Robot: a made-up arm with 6 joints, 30 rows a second.
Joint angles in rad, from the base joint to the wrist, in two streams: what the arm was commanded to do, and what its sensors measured. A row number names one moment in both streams.
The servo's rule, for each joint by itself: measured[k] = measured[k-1] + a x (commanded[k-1-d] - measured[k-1]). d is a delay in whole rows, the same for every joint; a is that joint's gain. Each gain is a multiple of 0.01, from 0.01 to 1. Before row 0 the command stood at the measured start. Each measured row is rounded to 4 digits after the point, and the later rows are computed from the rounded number. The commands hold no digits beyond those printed.
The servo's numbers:
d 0
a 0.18 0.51 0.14 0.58 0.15 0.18
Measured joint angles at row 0: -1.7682, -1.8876, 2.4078, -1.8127, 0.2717, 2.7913
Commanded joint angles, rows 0 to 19: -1.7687, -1.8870, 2.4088, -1.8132, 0.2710, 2.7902; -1.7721, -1.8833, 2.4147, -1.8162, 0.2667, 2.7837; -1.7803, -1.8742, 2.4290, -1.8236, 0.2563, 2.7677; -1.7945, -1.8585, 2.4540, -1.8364, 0.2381, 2.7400; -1.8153, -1.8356, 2.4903, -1.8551, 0.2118, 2.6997; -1.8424, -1.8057, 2.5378, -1.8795, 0.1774, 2.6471; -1.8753, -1.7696, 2.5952, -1.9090, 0.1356, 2.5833; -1.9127, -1.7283, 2.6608, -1.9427, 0.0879, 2.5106; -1.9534, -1.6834, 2.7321, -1.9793, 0.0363, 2.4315; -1.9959, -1.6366, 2.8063, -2.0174, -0.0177, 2.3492; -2.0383, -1.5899, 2.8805, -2.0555, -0.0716, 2.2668; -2.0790, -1.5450, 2.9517, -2.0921, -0.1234, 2.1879; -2.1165, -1.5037, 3.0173, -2.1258, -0.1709, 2.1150; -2.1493, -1.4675, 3.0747, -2.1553, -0.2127, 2.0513; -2.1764, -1.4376, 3.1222, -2.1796, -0.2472, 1.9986; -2.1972, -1.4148, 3.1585, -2.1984, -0.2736, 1.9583; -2.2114, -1.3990, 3.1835, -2.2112, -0.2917, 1.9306; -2.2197, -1.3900, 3.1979, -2.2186, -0.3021, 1.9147; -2.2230, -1.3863, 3.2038, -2.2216, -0.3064, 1.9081; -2.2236, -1.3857, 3.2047, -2.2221, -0.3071, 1.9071
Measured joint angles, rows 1 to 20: -1.7683, -1.8873, 2.4079, -1.8130, 0.2716, 2.7911; -1.7690, -1.8853, 2.4089, -1.8149, 0.2709, 2.7898; -1.7710, -1.8796, 2.4117, -1.8199, 0.2687, 2.7858; -1.7752, -1.8688, 2.4176, -1.8295, 0.2641, 2.7776; -1.7824, -1.8519, 2.4278, -1.8443, 0.2563, 2.7636; -1.7932, -1.8283, 2.4432, -1.8647, 0.2445, 2.7426; -1.8080, -1.7984, 2.4645, -1.8904, 0.2282, 2.7139; -1.8268, -1.7626, 2.4920, -1.9207, 0.2072, 2.6773; -1.8496, -1.7222, 2.5256, -1.9547, 0.1816, 2.6331; -1.8759, -1.6785, 2.5649, -1.9911, 0.1517, 2.5820; -1.9051, -1.6333, 2.6091, -2.0285, 0.1182, 2.5253; -1.9364, -1.5883, 2.6571, -2.0654, 0.0820, 2.4646; -1.9688, -1.5452, 2.7075, -2.1004, 0.0441, 2.4017; -2.0013, -1.5056, 2.7589, -2.1322, 0.0056, 2.3386; -2.0328, -1.4709, 2.8098, -2.1597, -0.0323, 2.2774; -2.0624, -1.4423, 2.8586, -2.1821, -0.0685, 2.2200; -2.0892, -1.4202, 2.9041, -2.1990, -0.1020, 2.1679; -2.1127, -1.4048, 2.9452, -2.2104, -0.1320, 2.1223; -2.1326, -1.3954, 2.9814, -2.2169, -0.1582, 2.0837; -2.1490, -1.3905, 3.0127, -2.2199, -0.1805, 2.0519
